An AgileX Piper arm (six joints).
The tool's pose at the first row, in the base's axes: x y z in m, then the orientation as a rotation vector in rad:
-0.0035, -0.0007, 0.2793, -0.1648, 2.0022, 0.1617
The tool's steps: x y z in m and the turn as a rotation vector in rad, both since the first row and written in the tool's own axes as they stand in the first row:
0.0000, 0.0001, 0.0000, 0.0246, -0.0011, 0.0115
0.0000, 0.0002, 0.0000, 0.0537, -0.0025, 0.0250
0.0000, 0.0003, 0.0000, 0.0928, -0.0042, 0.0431
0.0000, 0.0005, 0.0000, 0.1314, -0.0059, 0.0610
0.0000, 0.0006, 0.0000, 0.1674, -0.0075, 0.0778
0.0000, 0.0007, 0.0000, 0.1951, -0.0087, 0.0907
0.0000, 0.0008, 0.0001, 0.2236, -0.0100, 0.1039
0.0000, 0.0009, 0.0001, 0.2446, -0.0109, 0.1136
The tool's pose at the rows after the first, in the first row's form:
-0.0035, -0.0006, 0.2793, -0.1375, 2.0035, 0.1444
-0.0035, -0.0005, 0.2793, -0.1053, 2.0046, 0.1239
-0.0036, -0.0004, 0.2793, -0.0620, 2.0055, 0.0963
-0.0036, -0.0002, 0.2793, -0.0193, 2.0058, 0.0690
-0.0036, -0.0001, 0.2793, 0.0206, 2.0054, 0.0436
-0.0036, 0.0000, 0.2793, 0.0513, 2.0047, 0.0241
-0.0036, 0.0001, 0.2793, 0.0827, 2.0035, 0.0039
-0.0036, 0.0002, 0.2793, 0.1059, 2.0025, -0.0109

